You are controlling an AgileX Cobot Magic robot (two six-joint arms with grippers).
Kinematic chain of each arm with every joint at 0, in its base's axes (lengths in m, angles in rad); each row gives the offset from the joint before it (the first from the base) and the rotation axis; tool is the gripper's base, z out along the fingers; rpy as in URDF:
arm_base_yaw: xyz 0 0 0.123 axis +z
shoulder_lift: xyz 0 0 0 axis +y
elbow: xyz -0.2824 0 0.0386 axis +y
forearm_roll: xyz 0.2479 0 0.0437 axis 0.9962 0 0.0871
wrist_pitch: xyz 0 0 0 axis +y
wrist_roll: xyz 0.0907 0 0.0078 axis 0.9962 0 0.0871
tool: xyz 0 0 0 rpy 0 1.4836 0
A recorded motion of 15 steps. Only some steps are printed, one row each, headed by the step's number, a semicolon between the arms.
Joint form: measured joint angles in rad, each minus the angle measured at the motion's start. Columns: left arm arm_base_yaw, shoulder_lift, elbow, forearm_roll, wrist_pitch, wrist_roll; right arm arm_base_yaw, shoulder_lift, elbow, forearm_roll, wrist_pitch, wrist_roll.
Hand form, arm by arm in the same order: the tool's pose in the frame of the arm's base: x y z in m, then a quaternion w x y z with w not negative. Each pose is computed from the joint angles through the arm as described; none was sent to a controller.
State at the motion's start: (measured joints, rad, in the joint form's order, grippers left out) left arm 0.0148 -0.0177 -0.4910 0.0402 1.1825 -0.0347; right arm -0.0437 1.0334 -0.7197 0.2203 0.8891 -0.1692
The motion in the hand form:
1: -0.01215 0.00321 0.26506 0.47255 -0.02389 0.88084 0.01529; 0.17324 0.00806 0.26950 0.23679 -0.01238 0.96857 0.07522
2: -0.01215 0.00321 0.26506 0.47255 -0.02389 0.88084 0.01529; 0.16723 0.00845 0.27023 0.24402 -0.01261 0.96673 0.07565
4: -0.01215 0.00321 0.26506 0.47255 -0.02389 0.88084 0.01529; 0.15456 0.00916 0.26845 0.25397 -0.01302 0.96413 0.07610
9: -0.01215 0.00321 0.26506 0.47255 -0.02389 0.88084 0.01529; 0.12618 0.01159 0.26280 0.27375 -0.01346 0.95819 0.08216
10: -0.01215 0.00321 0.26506 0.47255 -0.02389 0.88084 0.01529; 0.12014 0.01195 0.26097 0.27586 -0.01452 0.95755 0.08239
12: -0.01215 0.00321 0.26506 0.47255 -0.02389 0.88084 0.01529; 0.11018 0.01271 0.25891 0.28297 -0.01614 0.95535 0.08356
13: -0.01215 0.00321 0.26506 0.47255 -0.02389 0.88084 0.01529; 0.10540 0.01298 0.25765 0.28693 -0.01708 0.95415 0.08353
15: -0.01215 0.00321 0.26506 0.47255 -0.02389 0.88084 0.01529; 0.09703 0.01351 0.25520 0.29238 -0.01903 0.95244 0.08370
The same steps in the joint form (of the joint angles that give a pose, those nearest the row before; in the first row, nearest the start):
1: 0.0000 0.0000 0.0000 0.0000 0.0000 0.0000; 0.0000 -0.0238 0.0172 0.0022 0.0000 0.0000
2: 0.0000 0.0000 0.0000 0.0000 0.0000 0.0000; 0.0000 -0.0536 0.0321 0.0041 0.0000 0.0000
4: 0.0000 0.0000 0.0000 0.0000 0.0000 0.0000; 0.0000 -0.1125 0.0706 0.0064 0.0000 0.0000
9: 0.0000 0.0000 0.0000 0.0000 0.0000 0.0000; 0.0001 -0.2493 0.1527 0.0206 0.0145 0.0001
10: 0.0000 0.0000 0.0000 0.0000 0.0000 0.0000; 0.0000 -0.2782 0.1696 0.0207 0.0223 0.0000
12: 0.0000 0.0000 0.0000 0.0000 0.0000 0.0000; 0.0000 -0.3297 0.1945 0.0229 0.0343 0.0000
13: 0.0000 0.0000 0.0000 0.0000 0.0000 0.0000; 0.0000 -0.3554 0.2071 0.0230 0.0391 0.0000
15: 0.0000 0.0000 0.0000 0.0000 0.0000 0.0000; 0.0001 -0.4002 0.2282 0.0229 0.0514 0.0001

